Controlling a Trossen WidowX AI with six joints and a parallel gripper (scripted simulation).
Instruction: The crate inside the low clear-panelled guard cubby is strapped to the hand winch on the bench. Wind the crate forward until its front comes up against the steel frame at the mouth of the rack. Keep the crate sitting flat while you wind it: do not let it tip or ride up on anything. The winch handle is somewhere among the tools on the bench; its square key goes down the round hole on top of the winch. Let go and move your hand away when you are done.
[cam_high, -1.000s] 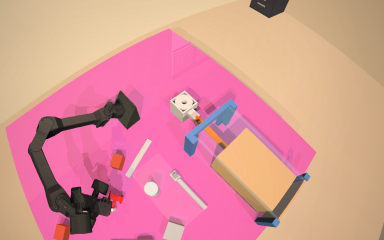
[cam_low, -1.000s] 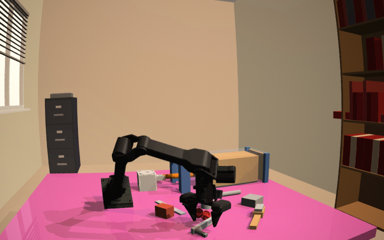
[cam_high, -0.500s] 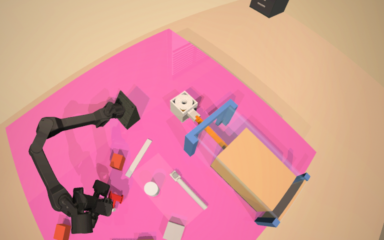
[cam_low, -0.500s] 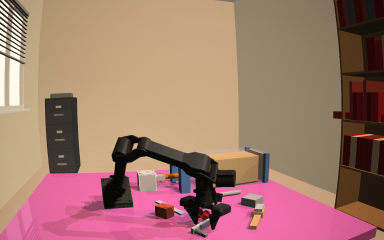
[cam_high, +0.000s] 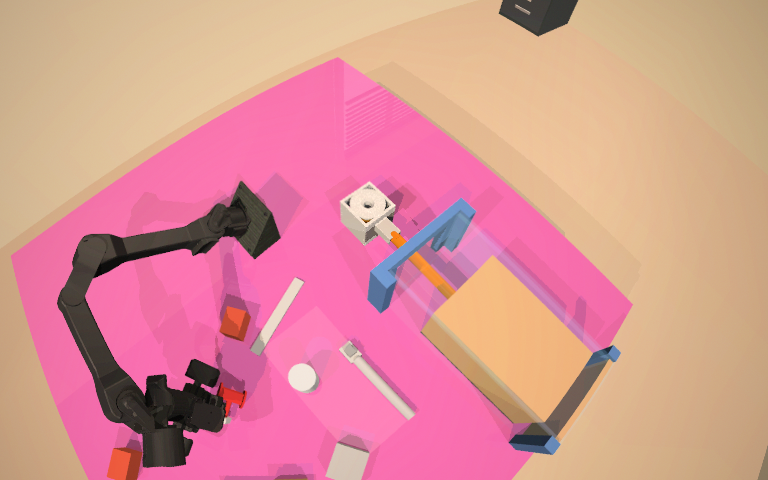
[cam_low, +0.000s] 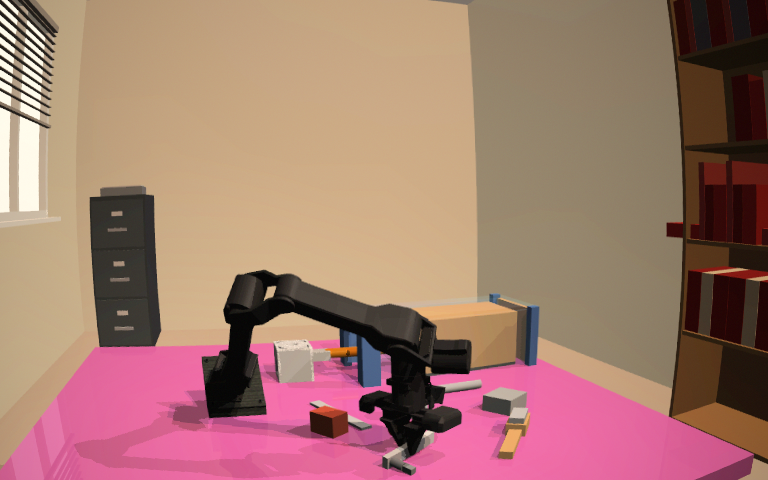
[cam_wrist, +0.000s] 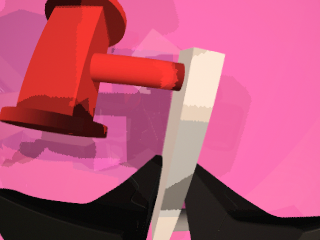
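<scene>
Right now the red knob is 20 mm ahead of my gripper tip, 60 mm to the left of it and 20 mm above it. Round my gripper tip: flat grey bar (80 mm behind, 250 mm to the left, 10 mm below); wooden-handled tool (210 mm ahead, 20 mm to the left, 10 mm above); winch handle (10 mm ahead, 20 mm to the left, 10 mm above).
</scene>
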